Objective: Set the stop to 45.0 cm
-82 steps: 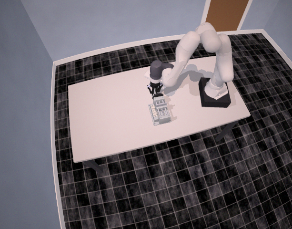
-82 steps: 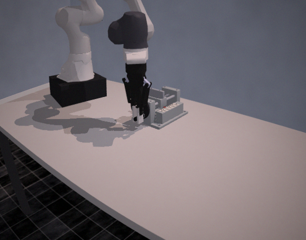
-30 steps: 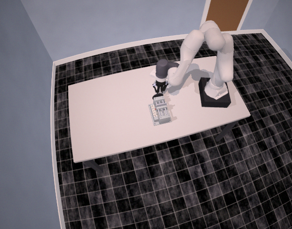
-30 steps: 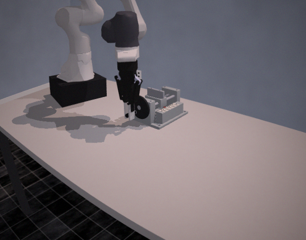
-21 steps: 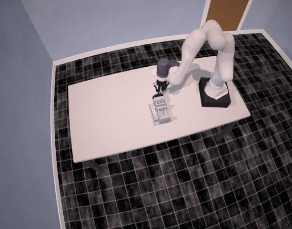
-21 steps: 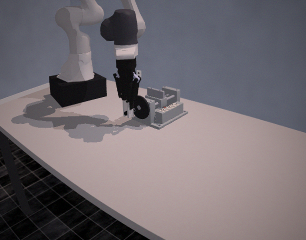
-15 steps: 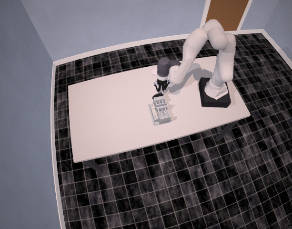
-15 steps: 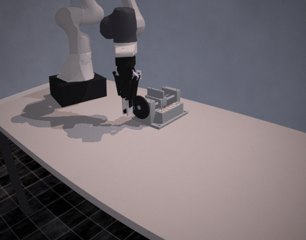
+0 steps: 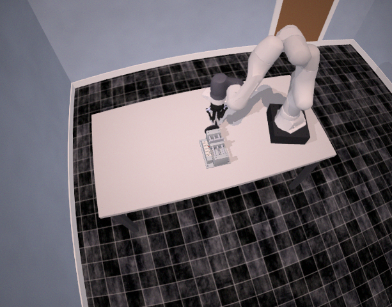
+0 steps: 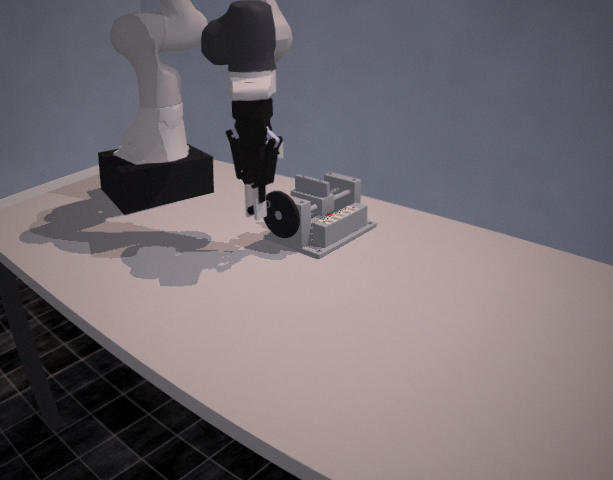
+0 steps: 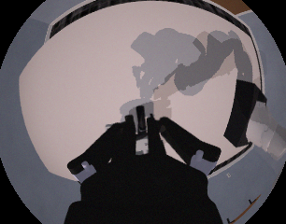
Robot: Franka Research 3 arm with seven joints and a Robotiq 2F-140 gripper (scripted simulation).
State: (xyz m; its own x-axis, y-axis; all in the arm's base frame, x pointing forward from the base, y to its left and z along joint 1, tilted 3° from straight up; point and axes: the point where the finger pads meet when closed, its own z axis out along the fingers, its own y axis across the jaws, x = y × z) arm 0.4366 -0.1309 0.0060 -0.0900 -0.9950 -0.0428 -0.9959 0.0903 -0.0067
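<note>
The black handwheel is 1 cm ahead of my hand, 2 cm to the left of it and 2 cm below it. Also, from my hand: grey stop fixture: 5 cm ahead, 13 cm to the left, 2 cm below.
</note>
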